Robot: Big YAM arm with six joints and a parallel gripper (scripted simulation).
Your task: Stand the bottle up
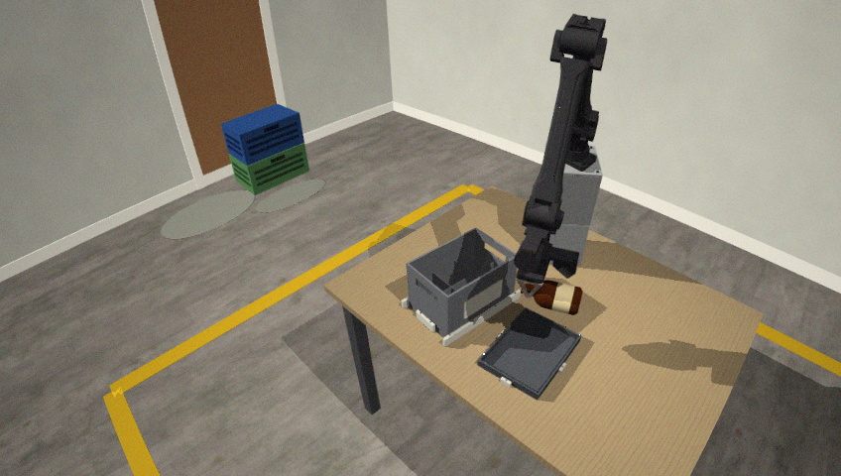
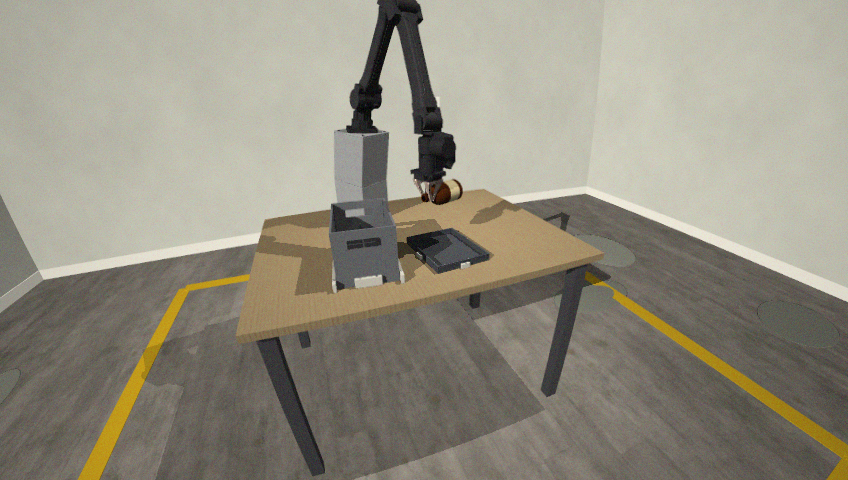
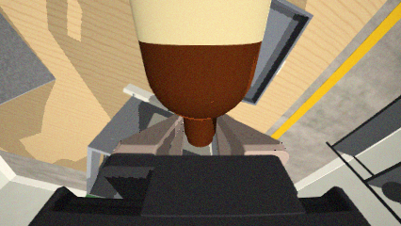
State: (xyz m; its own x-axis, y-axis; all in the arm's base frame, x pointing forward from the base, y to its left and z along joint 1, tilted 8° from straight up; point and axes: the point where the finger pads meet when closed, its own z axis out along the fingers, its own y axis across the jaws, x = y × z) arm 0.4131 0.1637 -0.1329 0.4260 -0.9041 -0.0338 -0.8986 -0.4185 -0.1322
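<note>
Right now my hand is 5 cm to the right of the brown bottle and 2 cm past it. Also, from my hand: dark tray: 18 cm below, 5 cm to the left, 2 cm ahead; then grey crate: 23 cm to the right, 11 cm below, 1 cm ahead.
</note>
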